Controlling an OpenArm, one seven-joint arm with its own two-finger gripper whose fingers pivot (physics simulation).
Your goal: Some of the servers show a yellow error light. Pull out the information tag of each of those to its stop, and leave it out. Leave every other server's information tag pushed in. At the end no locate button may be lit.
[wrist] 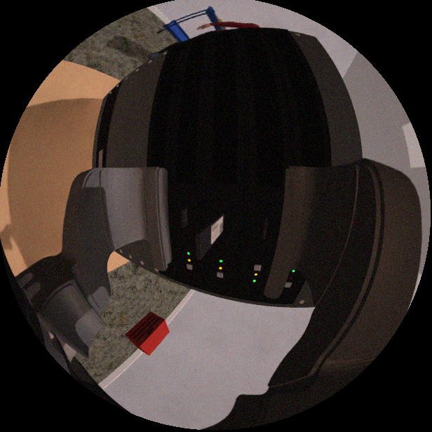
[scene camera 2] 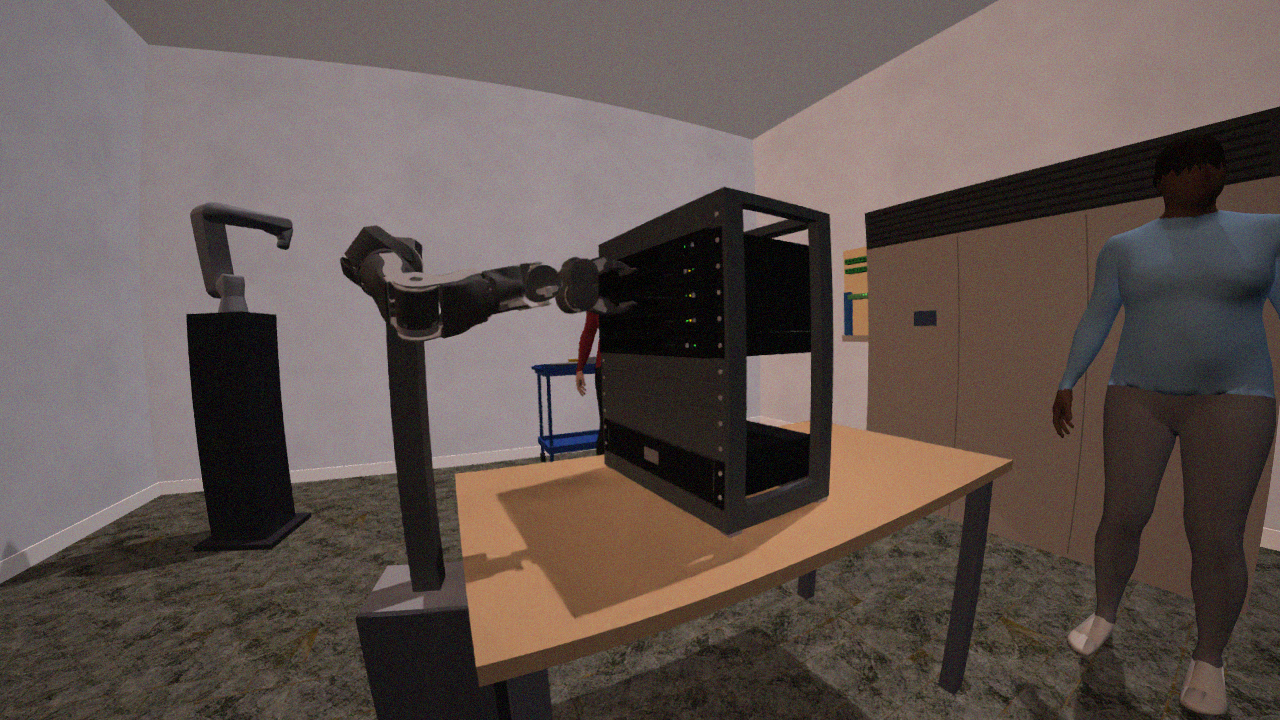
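The rack (scene camera 2: 732, 358) holds several black servers. Three show yellow lights (scene camera 2: 689, 270) (scene camera 2: 690, 294) (scene camera 2: 690, 319) in the scene view; the top and bottom ones show green. In the wrist view, yellow lights (wrist: 189, 260) (wrist: 220, 268) (wrist: 256, 274) show beside small grey locate buttons (wrist: 189, 267) (wrist: 220, 274) (wrist: 257, 267) that look unlit. One information tag (wrist: 216, 230) with a white label stands out, seemingly from the middle yellow-lit server. Two others (wrist: 184, 217) (wrist: 265, 227) look pushed in. My gripper (scene camera 2: 631, 287) (wrist: 218, 226) is open and empty before the servers, its fingers on either side of the protruding tag. The lowest server's lights are hidden in the wrist view.
The rack stands on a wooden table (scene camera 2: 554, 608). A person in blue (scene camera 2: 1172, 304) stands at the right, near tan cabinets (scene camera 2: 1011, 376). A blue cart (scene camera 2: 568, 441) and a partly hidden person in red stand behind the rack. A red box (wrist: 148, 333) shows low in the wrist view.
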